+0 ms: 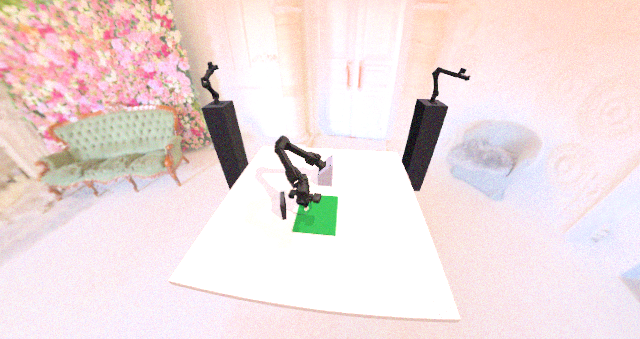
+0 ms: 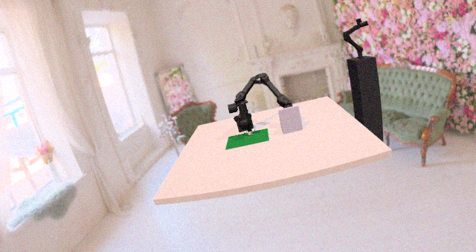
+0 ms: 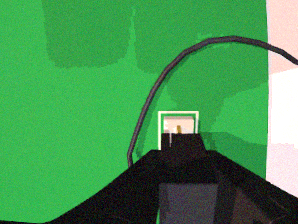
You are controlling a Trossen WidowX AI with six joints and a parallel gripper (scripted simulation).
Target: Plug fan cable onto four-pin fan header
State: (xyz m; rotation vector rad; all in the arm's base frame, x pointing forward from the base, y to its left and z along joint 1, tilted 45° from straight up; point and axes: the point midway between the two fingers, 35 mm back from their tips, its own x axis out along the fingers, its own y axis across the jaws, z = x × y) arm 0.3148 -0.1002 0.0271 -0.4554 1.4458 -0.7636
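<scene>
Right now the green board is 2 cm ahead of my gripper tip, 7 cm to the left of it and 5 cm below it. Round my gripper tip: dark fan plug: 1 cm behind, 1 cm above; black fan: 2 cm ahead, 12 cm to the right, 2 cm above.
</scene>
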